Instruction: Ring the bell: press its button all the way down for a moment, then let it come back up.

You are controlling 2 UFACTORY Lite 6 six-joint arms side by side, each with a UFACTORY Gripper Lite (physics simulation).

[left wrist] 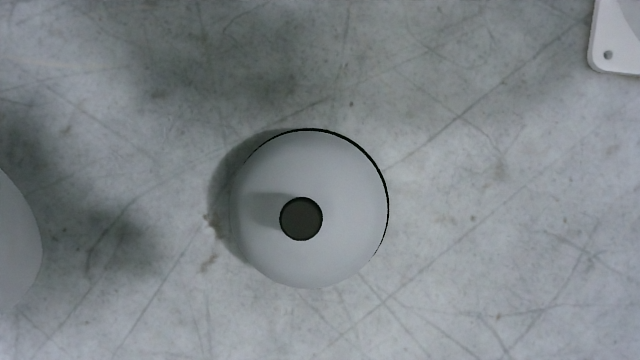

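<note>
The bell shows near the middle of the left wrist view, seen from above, as a smooth light grey dome with a thin black rim showing along its upper right edge. Its round dark button stands at the centre of the dome and casts a soft shadow to the left. The button is uncovered, and no finger shows on it. How far it stands up cannot be told from straight above. My left and right grippers do not show in this view.
A pale rounded thing shows in part at the left edge. The corner of a white plate with a small hole shows at the top right. The tabletop is grey, marbled stone with dark shadows at the left and top.
</note>
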